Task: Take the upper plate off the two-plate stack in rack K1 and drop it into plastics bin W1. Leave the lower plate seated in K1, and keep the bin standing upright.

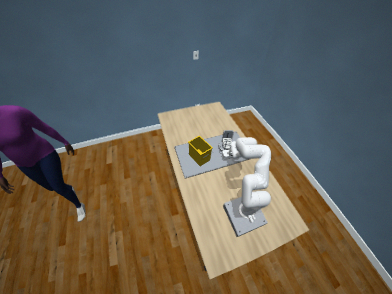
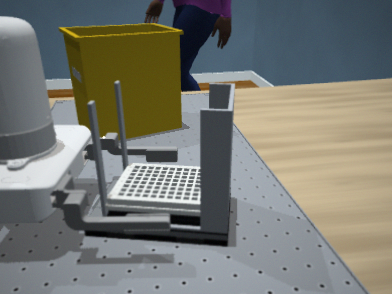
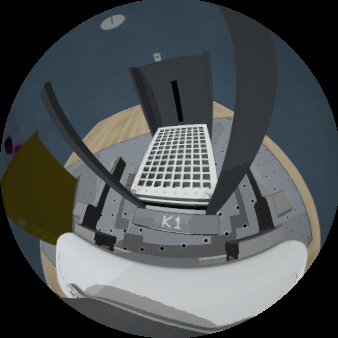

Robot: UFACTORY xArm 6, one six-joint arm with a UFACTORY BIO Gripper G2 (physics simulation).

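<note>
The upper plate, white with a grid of square wells, lies flat on the stack in rack K1. The lower plate is mostly hidden beneath it; its edge is hard to tell apart. The rack has a tall grey back and two slim front posts. My gripper is open and empty, its fingers spread on either side of the rack and stack, apart from the plates. The yellow bin W1 stands upright beside the rack.
The rack and bin stand on a grey perforated board on the wooden table. The rack's front posts rise between the fingers. A person in purple is beyond the bin, off the table.
</note>
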